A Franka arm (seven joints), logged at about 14 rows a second.
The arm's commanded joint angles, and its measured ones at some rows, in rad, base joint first. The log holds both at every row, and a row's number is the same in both.
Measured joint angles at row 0: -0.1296, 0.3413, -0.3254, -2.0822, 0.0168, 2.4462, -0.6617
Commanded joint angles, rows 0 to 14: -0.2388, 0.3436, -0.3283, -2.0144, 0.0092, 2.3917, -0.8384; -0.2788, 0.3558, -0.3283, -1.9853, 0.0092, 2.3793, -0.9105; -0.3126, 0.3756, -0.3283, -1.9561, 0.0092, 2.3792, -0.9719; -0.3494, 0.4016, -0.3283, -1.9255, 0.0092, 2.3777, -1.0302; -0.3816, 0.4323, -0.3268, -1.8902, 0.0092, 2.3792, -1.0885; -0.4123, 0.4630, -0.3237, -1.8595, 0.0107, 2.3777, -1.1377; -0.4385, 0.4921, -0.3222, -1.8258, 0.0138, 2.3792, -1.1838; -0.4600, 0.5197, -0.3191, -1.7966, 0.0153, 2.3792, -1.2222; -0.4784, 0.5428, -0.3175, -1.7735, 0.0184, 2.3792, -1.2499; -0.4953, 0.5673, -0.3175, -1.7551, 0.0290, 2.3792, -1.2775; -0.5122, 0.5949, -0.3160, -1.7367, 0.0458, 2.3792, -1.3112; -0.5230, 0.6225, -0.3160, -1.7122, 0.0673, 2.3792, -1.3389; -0.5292, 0.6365, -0.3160, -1.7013, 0.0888, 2.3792, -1.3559; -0.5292, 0.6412, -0.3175, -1.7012, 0.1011, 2.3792, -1.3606; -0.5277, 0.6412, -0.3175, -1.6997, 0.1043, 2.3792, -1.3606
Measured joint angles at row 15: -0.5197, 0.6231, -0.3253, -1.7409, 0.0734, 2.3987, -1.3330
